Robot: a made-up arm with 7 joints. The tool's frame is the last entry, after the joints. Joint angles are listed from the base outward.
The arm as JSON. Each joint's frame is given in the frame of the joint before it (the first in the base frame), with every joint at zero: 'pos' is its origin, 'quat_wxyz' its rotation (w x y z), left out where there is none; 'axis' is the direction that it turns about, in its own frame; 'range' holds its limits. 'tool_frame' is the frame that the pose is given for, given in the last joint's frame.
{
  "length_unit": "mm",
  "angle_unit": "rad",
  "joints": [
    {
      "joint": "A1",
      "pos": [
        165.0,
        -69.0,
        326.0
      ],
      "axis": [
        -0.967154,
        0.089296,
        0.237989
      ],
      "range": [
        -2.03,
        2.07
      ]
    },
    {
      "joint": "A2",
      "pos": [
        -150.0,
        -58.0,
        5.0
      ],
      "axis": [
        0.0,
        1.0,
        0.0
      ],
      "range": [
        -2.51,
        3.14
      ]
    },
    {
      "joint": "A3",
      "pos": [
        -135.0,
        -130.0,
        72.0
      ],
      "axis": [
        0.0,
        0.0,
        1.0
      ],
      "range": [
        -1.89,
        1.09
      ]
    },
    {
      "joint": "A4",
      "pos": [
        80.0,
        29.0,
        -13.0
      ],
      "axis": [
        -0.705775,
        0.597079,
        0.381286
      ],
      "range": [
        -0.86,
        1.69
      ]
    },
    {
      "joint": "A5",
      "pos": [
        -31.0,
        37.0,
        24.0
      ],
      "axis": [
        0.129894,
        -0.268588,
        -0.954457
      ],
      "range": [
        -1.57,
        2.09
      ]
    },
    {
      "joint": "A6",
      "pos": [
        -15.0,
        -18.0,
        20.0
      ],
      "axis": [
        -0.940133,
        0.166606,
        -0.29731
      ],
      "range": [
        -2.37,
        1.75
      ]
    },
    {
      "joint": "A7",
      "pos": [
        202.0,
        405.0,
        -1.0
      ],
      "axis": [
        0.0,
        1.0,
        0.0
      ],
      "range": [
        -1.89,
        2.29
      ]
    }
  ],
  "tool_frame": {
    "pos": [
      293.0,
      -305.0,
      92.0
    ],
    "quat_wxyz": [
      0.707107,
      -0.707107,
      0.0,
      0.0
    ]
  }
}
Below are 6 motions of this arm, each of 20 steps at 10 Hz.
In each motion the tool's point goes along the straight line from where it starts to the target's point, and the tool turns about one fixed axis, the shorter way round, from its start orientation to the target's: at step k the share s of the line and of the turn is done. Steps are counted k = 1, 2, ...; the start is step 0. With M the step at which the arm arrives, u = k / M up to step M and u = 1 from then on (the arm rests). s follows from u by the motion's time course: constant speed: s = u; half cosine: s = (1 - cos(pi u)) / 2; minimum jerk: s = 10 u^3 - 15 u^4 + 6 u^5.
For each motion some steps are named. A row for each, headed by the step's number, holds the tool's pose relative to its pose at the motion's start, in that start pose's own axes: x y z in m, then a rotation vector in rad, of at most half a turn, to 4 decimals.
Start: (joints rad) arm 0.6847 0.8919 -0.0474 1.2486 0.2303 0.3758 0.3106
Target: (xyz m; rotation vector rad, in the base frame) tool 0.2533 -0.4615 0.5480 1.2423 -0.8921 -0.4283
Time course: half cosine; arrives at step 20
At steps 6, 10, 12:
6: -0.0325 0.0650 -0.0608 -0.0601 0.1429 0.1540
10: -0.0790 0.1578 -0.1474 -0.1458 0.3466 0.3736
12: -0.1034 0.2065 -0.1929 -0.1909 0.4538 0.4890

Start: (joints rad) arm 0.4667 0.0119 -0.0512 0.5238 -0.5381 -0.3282 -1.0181
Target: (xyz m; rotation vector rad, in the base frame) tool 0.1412 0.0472 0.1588 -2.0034 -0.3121 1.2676
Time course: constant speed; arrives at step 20
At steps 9, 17, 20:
9: -0.0752 0.1264 -0.0051 -0.0924 -0.1414 0.3677
17: -0.1421 0.2387 -0.0096 -0.1745 -0.2671 0.6946
20: -0.1671 0.2808 -0.0114 -0.2053 -0.3142 0.8172

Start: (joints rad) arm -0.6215 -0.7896 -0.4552 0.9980 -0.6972 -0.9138 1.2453
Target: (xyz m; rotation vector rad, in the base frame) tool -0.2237 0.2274 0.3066 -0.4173 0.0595 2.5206
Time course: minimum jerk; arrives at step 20
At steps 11, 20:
11: -0.0145 0.1908 0.0958 -0.0855 -0.2110 0.4926
20: -0.0245 0.3216 0.1614 -0.1442 -0.3557 0.8305

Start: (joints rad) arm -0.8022 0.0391 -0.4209 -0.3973 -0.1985 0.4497 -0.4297
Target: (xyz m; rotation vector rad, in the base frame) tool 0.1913 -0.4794 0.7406 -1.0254 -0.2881 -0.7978
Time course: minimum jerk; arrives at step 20
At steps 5, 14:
5: -0.0043 -0.0354 0.0137 0.0297 -0.0518 -0.0294
14: -0.0344 -0.2860 0.1108 0.2398 -0.4186 -0.2381

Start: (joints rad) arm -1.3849 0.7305 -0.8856 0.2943 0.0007 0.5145 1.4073
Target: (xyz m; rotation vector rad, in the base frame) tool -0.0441 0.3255 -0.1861 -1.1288 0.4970 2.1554
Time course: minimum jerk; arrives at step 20
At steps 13, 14, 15, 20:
13: 0.0143 -0.0953 0.1786 -0.7235 0.2994 -0.4466
14: 0.0156 -0.1043 0.1954 -0.7917 0.3276 -0.4887
15: 0.0168 -0.1117 0.2093 -0.8481 0.3509 -0.5235
20: 0.0187 -0.1246 0.2335 -0.9460 0.3915 -0.5839

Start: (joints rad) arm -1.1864 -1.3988 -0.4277 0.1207 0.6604 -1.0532 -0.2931
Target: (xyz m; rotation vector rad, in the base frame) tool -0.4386 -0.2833 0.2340 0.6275 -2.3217 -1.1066
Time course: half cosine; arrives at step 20
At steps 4, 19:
4: -0.0107 0.0163 0.0105 0.1464 -0.0198 0.0735
19: -0.1115 0.1695 0.1091 1.5233 -0.2063 0.7650

